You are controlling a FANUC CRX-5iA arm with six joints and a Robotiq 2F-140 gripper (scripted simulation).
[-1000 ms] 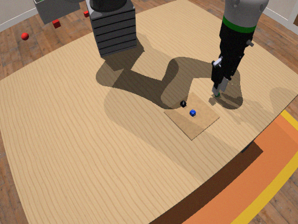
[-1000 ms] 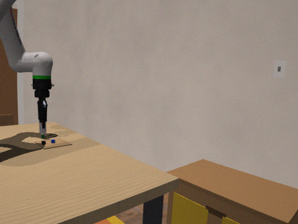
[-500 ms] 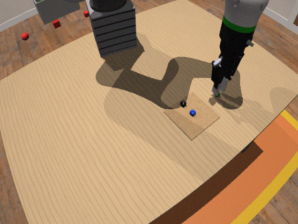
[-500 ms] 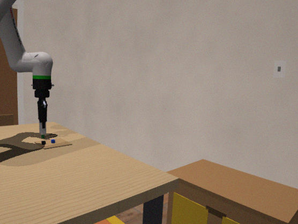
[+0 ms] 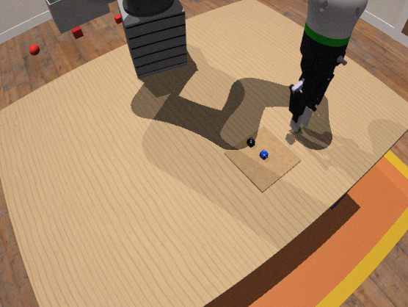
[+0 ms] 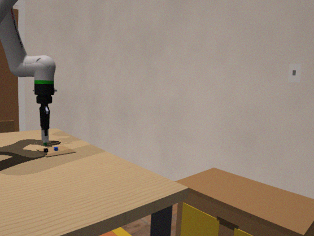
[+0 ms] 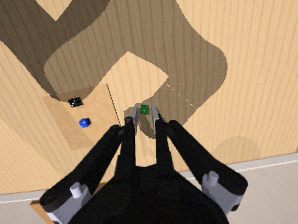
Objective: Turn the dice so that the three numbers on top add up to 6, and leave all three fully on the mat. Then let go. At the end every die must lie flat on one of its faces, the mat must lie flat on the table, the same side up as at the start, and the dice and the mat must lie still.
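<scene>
My hand is 5 cm above the green die. Also, from my hand: blue die (13 cm to the right, 4 cm below, 1 cm ahead); then tan mat (13 cm to the right, 5 cm below, 1 cm ahead); then black die (14 cm to the right, 4 cm below, 3 cm behind).
</scene>
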